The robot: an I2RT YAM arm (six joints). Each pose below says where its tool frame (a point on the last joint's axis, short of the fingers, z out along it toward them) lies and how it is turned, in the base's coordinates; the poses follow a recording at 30 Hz.
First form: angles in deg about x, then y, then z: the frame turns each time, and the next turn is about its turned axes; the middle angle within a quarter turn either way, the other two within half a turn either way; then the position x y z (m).
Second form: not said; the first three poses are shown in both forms.
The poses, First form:
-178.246 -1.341 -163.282 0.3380 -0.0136 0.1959
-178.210 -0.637 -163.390 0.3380 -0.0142 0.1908
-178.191 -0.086 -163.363 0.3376 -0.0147 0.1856
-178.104 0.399 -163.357 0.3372 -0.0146 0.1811
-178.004 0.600 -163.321 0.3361 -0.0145 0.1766
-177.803 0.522 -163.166 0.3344 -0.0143 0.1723
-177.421 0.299 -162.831 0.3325 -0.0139 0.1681
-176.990 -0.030 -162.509 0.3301 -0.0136 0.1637
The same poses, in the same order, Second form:
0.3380 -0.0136 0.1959 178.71 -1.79 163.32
0.3380 -0.0142 0.1908 178.47 -1.12 163.41
0.3376 -0.0147 0.1856 178.29 -0.60 163.37
0.3372 -0.0146 0.1811 178.07 -0.16 163.35
0.3361 -0.0145 0.1766 177.92 0.00 163.31
0.3344 -0.0143 0.1723 177.75 -0.14 163.16
0.3325 -0.0139 0.1681 177.45 -0.48 162.83
0.3301 -0.0136 0.1637 177.14 -0.93 162.53

